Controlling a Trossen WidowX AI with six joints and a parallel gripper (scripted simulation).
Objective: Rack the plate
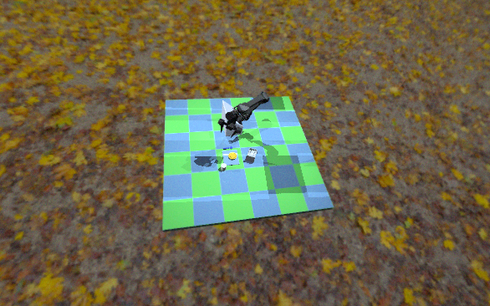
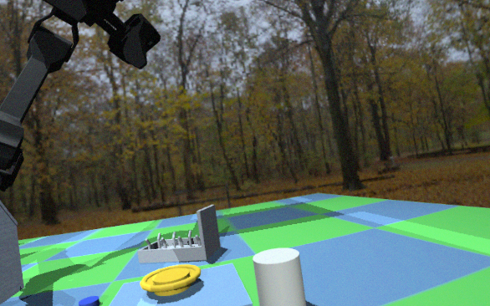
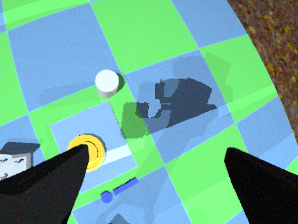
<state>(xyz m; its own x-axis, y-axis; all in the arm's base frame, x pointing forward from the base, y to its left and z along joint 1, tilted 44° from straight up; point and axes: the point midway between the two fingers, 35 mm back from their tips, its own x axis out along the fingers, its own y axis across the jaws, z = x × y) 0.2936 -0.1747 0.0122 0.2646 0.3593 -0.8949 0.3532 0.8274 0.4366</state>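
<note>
The yellow plate lies 26 cm below my gripper tip, 7 cm to the left of it and 1 cm ahead of it. From my gripper tip the other things lie so: white cylinder 25 cm below, 13 cm ahead, 1 cm to the right; then dish rack 25 cm below, 24 cm to the left; then blue spoon 27 cm below, 8 cm behind, 4 cm to the left.
</note>
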